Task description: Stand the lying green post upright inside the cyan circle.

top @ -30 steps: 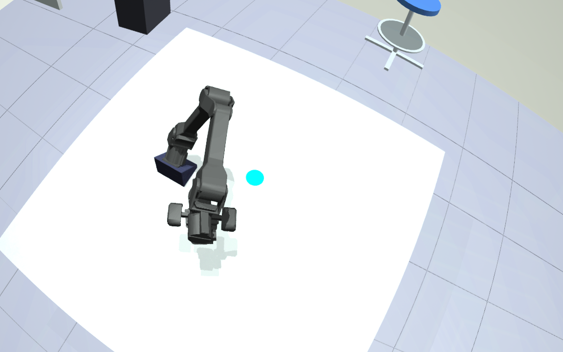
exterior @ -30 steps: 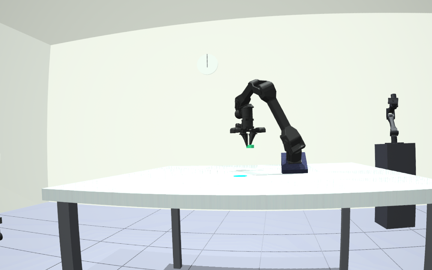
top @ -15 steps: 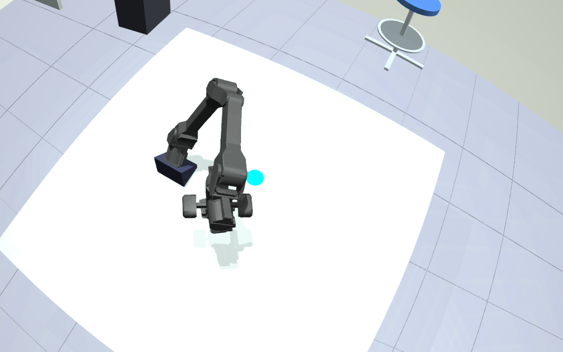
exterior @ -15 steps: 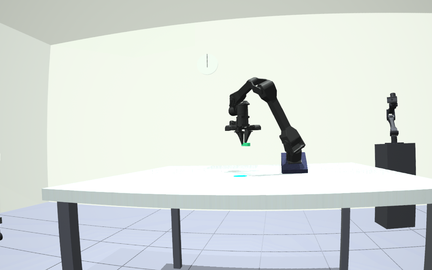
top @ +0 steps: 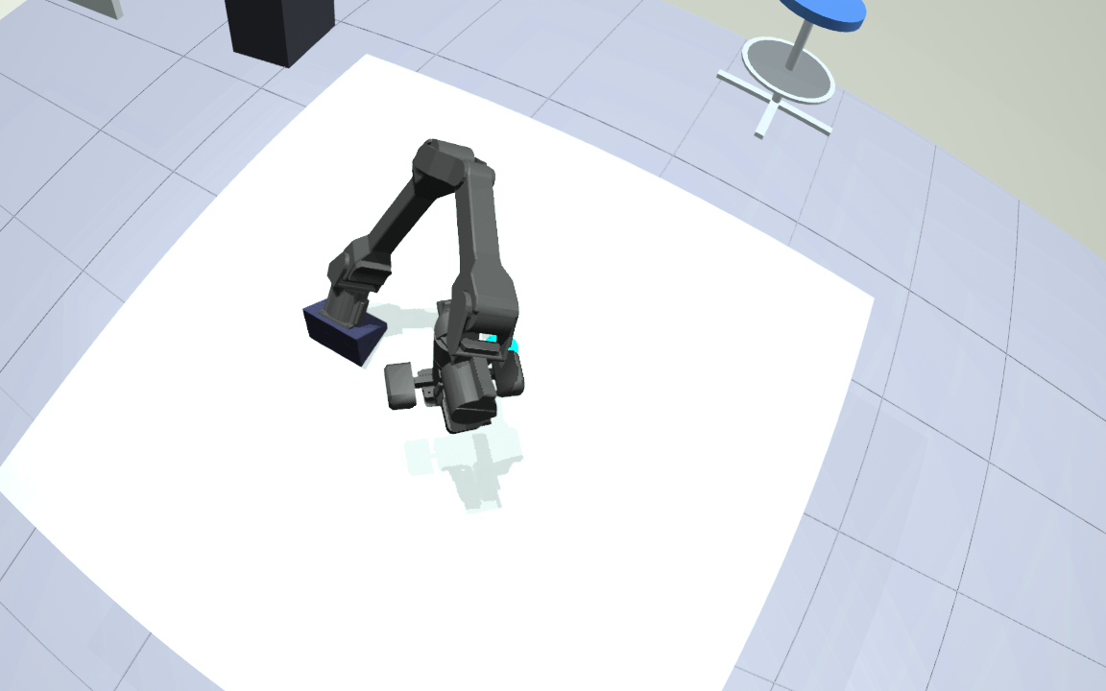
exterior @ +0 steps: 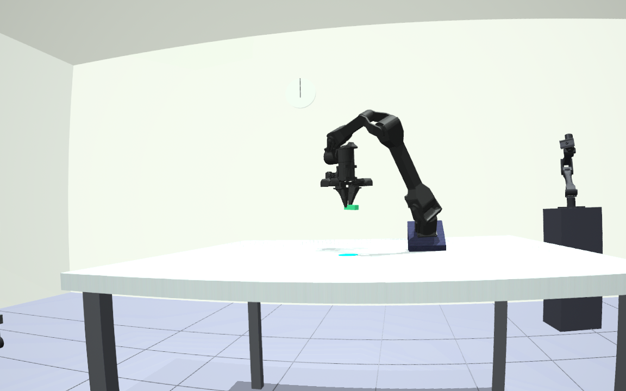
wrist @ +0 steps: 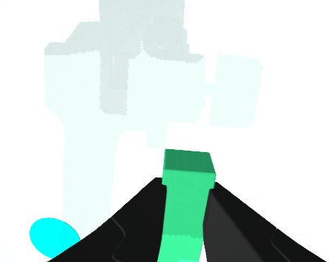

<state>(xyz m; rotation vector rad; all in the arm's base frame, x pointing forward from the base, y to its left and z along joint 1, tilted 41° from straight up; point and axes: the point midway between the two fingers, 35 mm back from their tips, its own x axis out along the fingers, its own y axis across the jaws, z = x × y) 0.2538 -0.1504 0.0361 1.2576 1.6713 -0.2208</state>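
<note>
The cyan circle is 200 mm to the left of my gripper tip and 150 mm below it. Round my gripper tip: green post: 10 mm behind, 20 mm to the left.
</note>
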